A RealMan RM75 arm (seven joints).
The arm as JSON. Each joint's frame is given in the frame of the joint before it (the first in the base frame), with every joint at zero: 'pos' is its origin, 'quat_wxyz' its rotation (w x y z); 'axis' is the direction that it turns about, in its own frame. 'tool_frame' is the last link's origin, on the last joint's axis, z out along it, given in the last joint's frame.
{
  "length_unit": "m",
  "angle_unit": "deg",
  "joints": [
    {
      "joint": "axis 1",
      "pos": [
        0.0,
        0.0,
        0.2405
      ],
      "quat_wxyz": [
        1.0,
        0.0,
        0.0,
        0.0
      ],
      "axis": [
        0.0,
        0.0,
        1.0
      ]
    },
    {
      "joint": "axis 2",
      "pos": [
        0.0,
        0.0,
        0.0
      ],
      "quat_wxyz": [
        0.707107,
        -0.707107,
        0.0,
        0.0
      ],
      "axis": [
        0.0,
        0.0,
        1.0
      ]
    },
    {
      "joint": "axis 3",
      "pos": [
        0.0,
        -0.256,
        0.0
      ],
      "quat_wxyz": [
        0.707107,
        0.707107,
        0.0,
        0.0
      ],
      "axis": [
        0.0,
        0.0,
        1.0
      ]
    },
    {
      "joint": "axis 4",
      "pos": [
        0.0,
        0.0,
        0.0
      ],
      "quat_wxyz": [
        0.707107,
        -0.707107,
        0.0,
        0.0
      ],
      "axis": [
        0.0,
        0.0,
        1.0
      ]
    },
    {
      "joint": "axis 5",
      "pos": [
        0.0,
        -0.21,
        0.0
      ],
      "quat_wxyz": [
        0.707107,
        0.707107,
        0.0,
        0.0
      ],
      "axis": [
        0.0,
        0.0,
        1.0
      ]
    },
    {
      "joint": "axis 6",
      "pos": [
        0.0,
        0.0,
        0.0
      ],
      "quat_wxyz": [
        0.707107,
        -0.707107,
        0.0,
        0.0
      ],
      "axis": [
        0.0,
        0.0,
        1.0
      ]
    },
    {
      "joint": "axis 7",
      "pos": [
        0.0,
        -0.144,
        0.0
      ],
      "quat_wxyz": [
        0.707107,
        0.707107,
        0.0,
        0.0
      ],
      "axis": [
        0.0,
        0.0,
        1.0
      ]
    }
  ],
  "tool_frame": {
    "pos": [
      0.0,
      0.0,
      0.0
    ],
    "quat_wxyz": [
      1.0,
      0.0,
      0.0,
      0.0
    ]
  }
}
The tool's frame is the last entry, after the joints.
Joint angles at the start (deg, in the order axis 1, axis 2, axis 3, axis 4, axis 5, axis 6, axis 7): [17.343 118.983 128.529 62.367 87.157 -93.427 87.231]
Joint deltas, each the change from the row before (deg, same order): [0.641 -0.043 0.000 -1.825 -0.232 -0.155 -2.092]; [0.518 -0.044 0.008 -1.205 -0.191 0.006 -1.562]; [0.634 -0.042 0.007 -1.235 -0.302 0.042 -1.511]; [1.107 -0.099 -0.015 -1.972 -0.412 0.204 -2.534]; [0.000 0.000 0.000 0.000 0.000 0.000 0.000]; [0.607 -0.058 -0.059 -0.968 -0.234 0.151 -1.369]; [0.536 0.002 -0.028 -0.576 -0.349 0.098 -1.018]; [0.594 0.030 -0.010 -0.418 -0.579 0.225 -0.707]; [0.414 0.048 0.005 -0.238 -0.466 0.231 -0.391]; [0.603 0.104 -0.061 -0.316 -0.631 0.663 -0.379]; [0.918 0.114 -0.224 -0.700 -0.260 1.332 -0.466]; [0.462 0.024 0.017 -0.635 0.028 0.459 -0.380]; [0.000 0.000 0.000 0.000 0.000 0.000 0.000]
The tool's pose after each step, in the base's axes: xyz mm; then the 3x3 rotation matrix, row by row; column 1 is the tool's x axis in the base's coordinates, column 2 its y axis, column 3 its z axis. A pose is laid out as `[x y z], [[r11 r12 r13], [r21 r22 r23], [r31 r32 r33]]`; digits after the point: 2 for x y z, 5 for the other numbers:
[229.42 309.29 60.63], [[0.76376 -0.35223 -0.54092], [-0.12561 -0.90308 0.41070], [-0.63316 -0.24573 -0.73398]]
[229.99 310.41 57.63], [[0.76841 -0.33859 -0.54305], [-0.11377 -0.90733 0.40474], [-0.62976 -0.24922 -0.73572]]
[230.20 311.94 54.35], [[0.77361 -0.32433 -0.54437], [-0.10245 -0.91180 0.39764], [-0.62533 -0.25185 -0.73861]]
[229.96 314.98 49.34], [[0.78228 -0.29894 -0.54650], [-0.08045 -0.91846 0.38725], [-0.61771 -0.25897 -0.74255]]
[229.96 314.98 49.34], [[0.78228 -0.29894 -0.54650], [-0.08045 -0.91846 0.38725], [-0.61771 -0.25897 -0.74255]]
[229.51 316.72 46.71], [[0.78770 -0.28348 -0.54697], [-0.06704 -0.92201 0.38131], [-0.61241 -0.26369 -0.74527]]
[228.53 318.28 44.61], [[0.79347 -0.26857 -0.54615], [-0.05497 -0.92532 0.37517], [-0.60612 -0.26767 -0.74898]]
[227.35 320.31 42.47], [[0.80049 -0.25592 -0.54196], [-0.04642 -0.92801 0.36964], [-0.59754 -0.27074 -0.75475]]
[226.52 321.87 40.93], [[0.80554 -0.24850 -0.53792], [-0.04181 -0.92938 0.36674], [-0.59107 -0.27293 -0.75905]]
[225.27 324.79 38.51], [[0.81240 -0.24234 -0.53036], [-0.03798 -0.92961 0.36660], [-0.58186 -0.27768 -0.76441]]
[222.85 330.07 35.31], [[0.81686 -0.23979 -0.52464], [-0.03303 -0.92745 0.37248], [-0.57589 -0.28693 -0.76552]]
[222.04 332.20 33.74], [[0.81641 -0.23967 -0.52539], [-0.03103 -0.92670 0.37452], [-0.57664 -0.28946 -0.76400]]
[222.04 332.20 33.74], [[0.81641 -0.23967 -0.52539], [-0.03103 -0.92670 0.37452], [-0.57664 -0.28946 -0.76400]]

